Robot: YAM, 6 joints.
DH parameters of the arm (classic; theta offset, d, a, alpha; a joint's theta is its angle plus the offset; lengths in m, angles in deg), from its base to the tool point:
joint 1: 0 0.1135 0.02 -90
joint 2: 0 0 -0.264 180
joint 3: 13.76 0 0.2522 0
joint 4: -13.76 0 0.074 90
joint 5: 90 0 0 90
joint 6: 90 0.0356 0 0
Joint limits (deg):
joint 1: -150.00..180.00
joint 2: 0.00..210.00
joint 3: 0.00..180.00
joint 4: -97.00..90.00
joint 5: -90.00..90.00
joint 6: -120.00..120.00
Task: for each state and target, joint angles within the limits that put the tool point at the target. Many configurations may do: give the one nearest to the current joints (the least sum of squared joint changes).
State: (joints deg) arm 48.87 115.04 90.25 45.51 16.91 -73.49
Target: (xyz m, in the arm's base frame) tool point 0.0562 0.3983 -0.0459
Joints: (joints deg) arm 83.19 144.49 62.00 36.76 13.98 -73.49
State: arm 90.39 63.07 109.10 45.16 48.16 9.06
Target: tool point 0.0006 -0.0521 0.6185
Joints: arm 65.91 44.55 90.53 47.54 37.78 9.06
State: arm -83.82 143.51 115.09 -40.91 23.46 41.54
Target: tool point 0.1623 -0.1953 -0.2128
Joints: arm -47.85 181.08 88.42 -44.19 17.55 41.54
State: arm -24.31 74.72 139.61 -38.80 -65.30 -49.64
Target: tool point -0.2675 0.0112 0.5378
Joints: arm 4.70 31.65 136.33 -57.42 -68.29 -49.64
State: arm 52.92 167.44 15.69 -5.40 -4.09 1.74
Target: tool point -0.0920 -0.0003 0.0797
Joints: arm 6.77 205.88 2.83 0.89 -17.23 1.74
